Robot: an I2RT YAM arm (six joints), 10 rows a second.
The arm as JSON. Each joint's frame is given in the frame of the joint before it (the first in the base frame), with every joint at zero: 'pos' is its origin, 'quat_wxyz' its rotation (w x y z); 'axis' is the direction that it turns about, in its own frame. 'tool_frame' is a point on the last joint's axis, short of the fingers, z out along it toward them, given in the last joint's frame.
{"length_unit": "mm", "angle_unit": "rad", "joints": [
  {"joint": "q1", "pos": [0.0, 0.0, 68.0], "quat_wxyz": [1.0, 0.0, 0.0, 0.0], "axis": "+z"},
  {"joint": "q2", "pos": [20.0, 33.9, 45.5], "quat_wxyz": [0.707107, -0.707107, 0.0, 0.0], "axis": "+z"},
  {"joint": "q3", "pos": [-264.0, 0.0, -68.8], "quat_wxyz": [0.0, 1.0, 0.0, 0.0], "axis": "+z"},
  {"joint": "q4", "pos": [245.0, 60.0, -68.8], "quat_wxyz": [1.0, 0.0, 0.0, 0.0], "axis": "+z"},
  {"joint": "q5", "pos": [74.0, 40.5, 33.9], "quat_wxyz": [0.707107, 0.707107, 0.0, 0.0], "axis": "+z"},
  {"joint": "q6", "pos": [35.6, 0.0, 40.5], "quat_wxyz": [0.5, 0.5, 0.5, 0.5], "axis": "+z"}
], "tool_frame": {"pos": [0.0, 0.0, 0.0], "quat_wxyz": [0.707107, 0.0, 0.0, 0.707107]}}
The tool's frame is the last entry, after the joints.
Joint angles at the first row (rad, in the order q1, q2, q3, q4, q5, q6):
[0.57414 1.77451 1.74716 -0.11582 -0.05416 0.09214]
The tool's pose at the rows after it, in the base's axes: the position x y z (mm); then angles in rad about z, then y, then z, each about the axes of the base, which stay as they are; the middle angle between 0 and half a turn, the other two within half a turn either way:
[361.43, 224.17, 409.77, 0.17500, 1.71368, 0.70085]
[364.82, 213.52, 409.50, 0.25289, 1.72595, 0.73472]
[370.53, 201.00, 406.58, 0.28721, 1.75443, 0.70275]
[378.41, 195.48, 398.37, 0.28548, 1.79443, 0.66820]
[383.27, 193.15, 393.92, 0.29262, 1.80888, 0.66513]
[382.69, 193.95, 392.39, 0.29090, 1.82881, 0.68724]
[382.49, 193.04, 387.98, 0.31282, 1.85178, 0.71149]
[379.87, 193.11, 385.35, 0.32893, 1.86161, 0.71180]
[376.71, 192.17, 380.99, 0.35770, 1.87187, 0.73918]
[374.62, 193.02, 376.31, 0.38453, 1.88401, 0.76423]
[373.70, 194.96, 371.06, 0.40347, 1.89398, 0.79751]
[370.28, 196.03, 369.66, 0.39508, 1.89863, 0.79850]
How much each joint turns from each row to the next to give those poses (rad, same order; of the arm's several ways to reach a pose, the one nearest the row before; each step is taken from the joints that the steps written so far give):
[-0.03208 -0.01078 -0.01229 0.00000 -0.10300 0.06006]
[-0.03099 -0.00688 -0.00334 -0.01791 -0.06376 0.06555]
[-0.03249 -0.00235 -0.00197 -0.02956 0.00058 0.02785]
[-0.01860 0.01748 0.00521 -0.02791 0.01737 -0.00694]
[-0.01042 0.01261 0.00381 -0.00630 -0.00643 0.00236]
[0.00068 0.00287 0.00637 -0.02509 -0.01961 -0.01167]
[-0.00376 0.00002 -0.00728 -0.01820 -0.02537 0.00836]
[0.00308 -0.00936 -0.01788 -0.00139 0.00340 0.01441]
[-0.00087 -0.01266 -0.02782 0.00226 -0.02609 0.01716]
[0.00231 -0.00522 -0.01927 -0.00067 -0.02044 0.01578]
[0.00287 0.00096 -0.01471 0.00204 -0.02766 0.00525]
[0.00633 -0.01011 -0.01586 0.00148 0.00554 -0.00804]

